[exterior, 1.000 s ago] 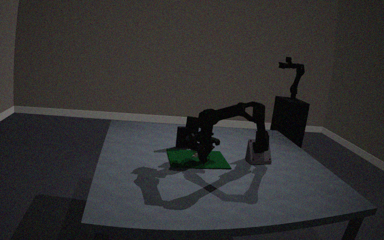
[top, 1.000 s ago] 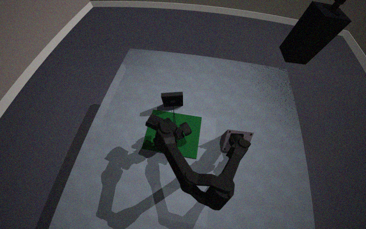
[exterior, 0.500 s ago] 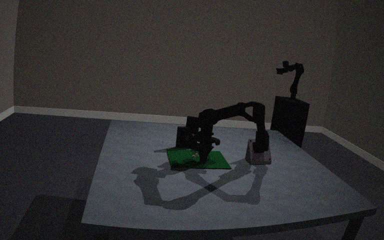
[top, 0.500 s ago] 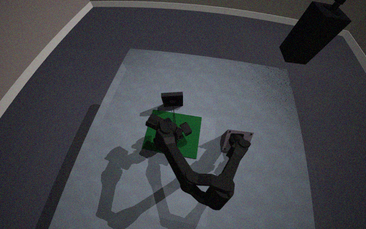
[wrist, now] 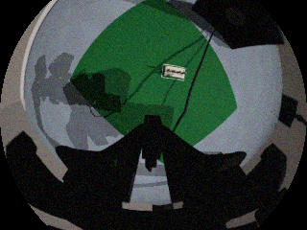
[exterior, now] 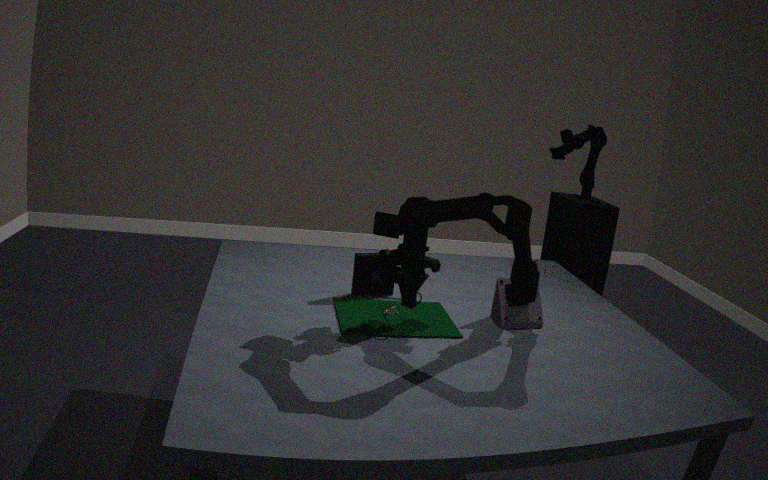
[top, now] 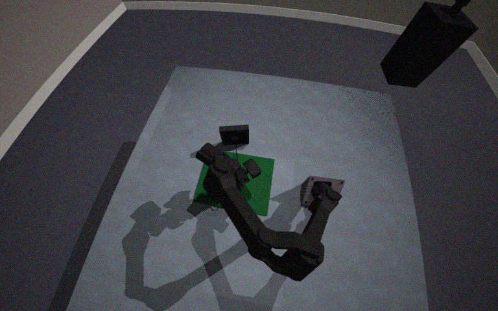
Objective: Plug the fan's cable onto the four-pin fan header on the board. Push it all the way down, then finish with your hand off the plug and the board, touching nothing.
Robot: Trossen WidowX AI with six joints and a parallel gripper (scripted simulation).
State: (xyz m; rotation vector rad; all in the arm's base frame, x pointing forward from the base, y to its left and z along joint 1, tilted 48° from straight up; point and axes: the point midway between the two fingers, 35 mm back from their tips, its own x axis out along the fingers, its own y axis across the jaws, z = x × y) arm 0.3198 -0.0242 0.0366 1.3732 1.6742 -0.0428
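Now: gripper tip 70 mm to the left of the pale four-pin header, 60 mm above it and 20 mm short of it. From my gripper tip the other things lie so: green board (80 mm below, 40 mm to the right, 10 mm ahead); black fan (210 mm to the right, 30 mm ahead).
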